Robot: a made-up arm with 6 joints.
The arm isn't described. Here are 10 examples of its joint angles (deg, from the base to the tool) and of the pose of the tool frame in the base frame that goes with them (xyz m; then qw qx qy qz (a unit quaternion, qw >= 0)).
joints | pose
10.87 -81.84 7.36 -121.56 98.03 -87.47 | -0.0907 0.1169 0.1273 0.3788 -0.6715 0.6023 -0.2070
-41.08 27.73 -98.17 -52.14 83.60 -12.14 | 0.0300 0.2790 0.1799 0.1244 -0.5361 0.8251 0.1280
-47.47 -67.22 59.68 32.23 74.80 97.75 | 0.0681 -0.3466 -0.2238 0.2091 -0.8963 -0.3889 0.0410
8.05 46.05 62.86 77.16 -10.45 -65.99 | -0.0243 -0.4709 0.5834 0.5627 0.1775 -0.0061 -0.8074
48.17 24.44 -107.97 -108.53 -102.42 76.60 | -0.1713 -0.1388 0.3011 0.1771 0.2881 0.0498 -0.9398
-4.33 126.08 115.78 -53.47 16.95 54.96 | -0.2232 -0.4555 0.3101 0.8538 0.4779 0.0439 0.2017
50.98 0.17 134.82 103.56 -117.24 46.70 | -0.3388 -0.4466 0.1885 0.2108 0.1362 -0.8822 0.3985
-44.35 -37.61 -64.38 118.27 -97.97 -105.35 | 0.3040 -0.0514 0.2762 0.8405 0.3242 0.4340 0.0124
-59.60 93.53 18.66 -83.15 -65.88 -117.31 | 0.6937 -0.3334 0.1656 0.1281 0.9516 0.1034 0.2596
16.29 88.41 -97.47 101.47 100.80 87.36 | -0.1317 -0.0513 0.5732 0.0151 0.3157 -0.3519 -0.8811
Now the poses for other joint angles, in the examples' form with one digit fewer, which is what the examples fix.
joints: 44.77 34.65 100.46 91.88 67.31 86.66
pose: 0.028 -0.446 0.613 0.833 0.385 0.390 0.081
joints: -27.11 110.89 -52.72 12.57 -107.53 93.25
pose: 0.407 0.009 0.177 0.579 -0.812 -0.065 0.017
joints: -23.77 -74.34 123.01 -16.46 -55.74 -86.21
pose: 0.326 -0.468 -0.060 0.149 -0.757 0.566 -0.291
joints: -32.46 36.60 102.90 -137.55 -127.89 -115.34
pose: 0.341 -0.169 0.034 0.605 -0.758 0.244 0.005
